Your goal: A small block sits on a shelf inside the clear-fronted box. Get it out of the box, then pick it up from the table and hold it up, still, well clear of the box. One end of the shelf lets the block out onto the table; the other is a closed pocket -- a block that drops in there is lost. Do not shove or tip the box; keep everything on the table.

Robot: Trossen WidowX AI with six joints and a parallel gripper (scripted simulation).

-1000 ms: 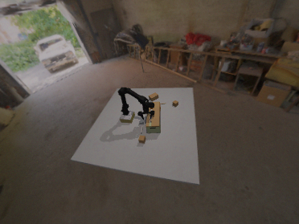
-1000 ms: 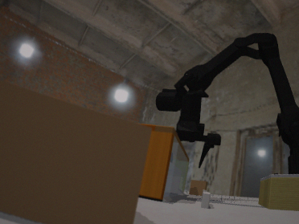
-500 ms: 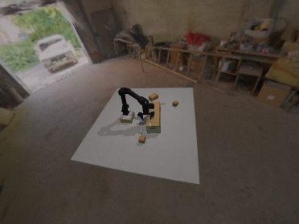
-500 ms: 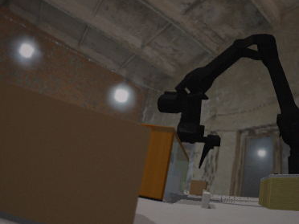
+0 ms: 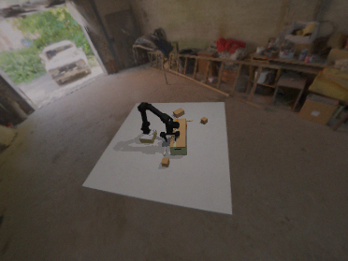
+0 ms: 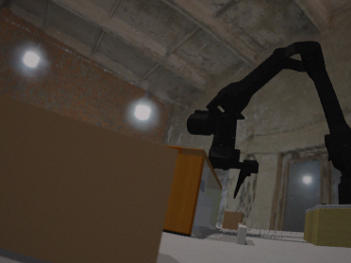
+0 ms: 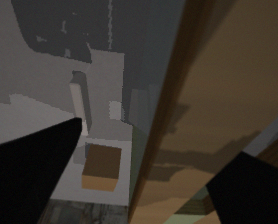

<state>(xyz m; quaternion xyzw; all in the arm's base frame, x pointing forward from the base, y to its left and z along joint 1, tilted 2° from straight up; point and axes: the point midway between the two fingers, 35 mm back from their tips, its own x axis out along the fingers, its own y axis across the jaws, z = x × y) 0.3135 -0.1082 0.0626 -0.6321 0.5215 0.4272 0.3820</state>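
Right now the tan block is 6 cm ahead of my gripper tip and 1 cm to the right of it. From my gripper tip the other things lie so: clear-fronted box (2 cm ahead, 10 cm to the left, 3 cm below); then big brown block (4 cm behind, 51 cm to the left, 6 cm below); then brown cube (1 cm behind, 20 cm to the right, 6 cm below).
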